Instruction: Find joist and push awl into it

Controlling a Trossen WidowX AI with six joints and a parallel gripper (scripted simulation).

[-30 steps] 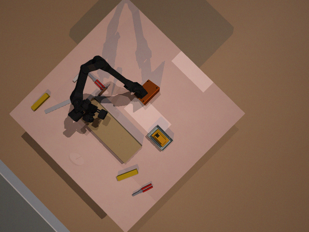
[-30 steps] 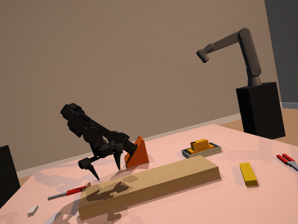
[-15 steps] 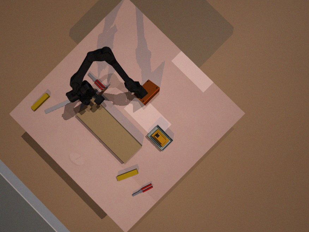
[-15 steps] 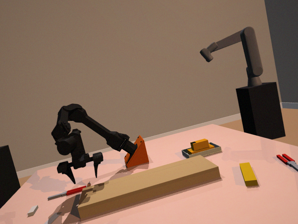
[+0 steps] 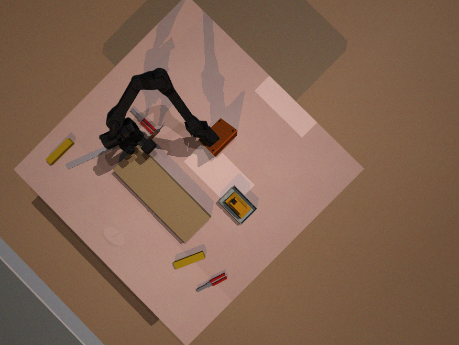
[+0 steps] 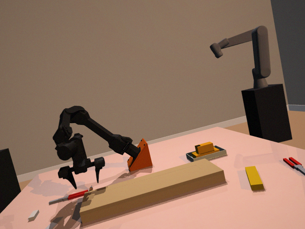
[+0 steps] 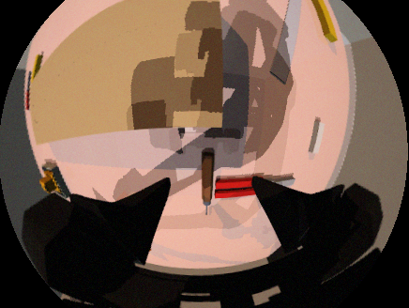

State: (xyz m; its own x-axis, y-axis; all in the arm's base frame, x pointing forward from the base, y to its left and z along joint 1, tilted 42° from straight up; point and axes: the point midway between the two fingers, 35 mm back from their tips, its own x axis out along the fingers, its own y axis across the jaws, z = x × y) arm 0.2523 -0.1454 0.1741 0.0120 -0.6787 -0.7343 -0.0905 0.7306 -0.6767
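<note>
Now: the awl 60 mm behind my gripper tip and 40 mm below it. Round my gripper tip: grey bar 280 mm ahead, 130 mm to the right, 50 mm below; indicator window 530 mm to the left, 140 mm behind, 20 mm above; stud finder 540 mm to the left, 140 mm behind.
</note>
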